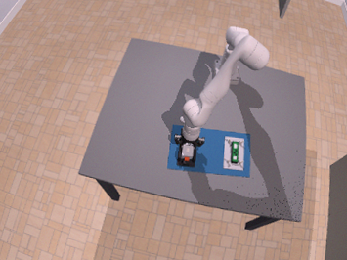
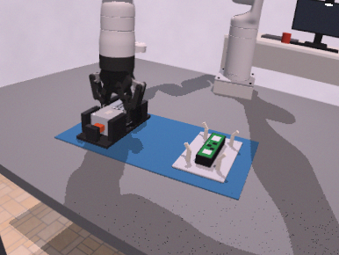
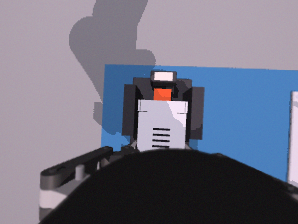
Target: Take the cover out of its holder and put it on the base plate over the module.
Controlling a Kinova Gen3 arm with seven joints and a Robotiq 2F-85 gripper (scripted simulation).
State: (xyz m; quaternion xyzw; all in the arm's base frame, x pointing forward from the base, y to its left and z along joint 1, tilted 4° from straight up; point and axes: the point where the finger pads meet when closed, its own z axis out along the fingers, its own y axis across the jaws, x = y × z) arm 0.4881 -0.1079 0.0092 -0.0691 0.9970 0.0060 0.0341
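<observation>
Right now the light grey cover is right at my hand.
</observation>
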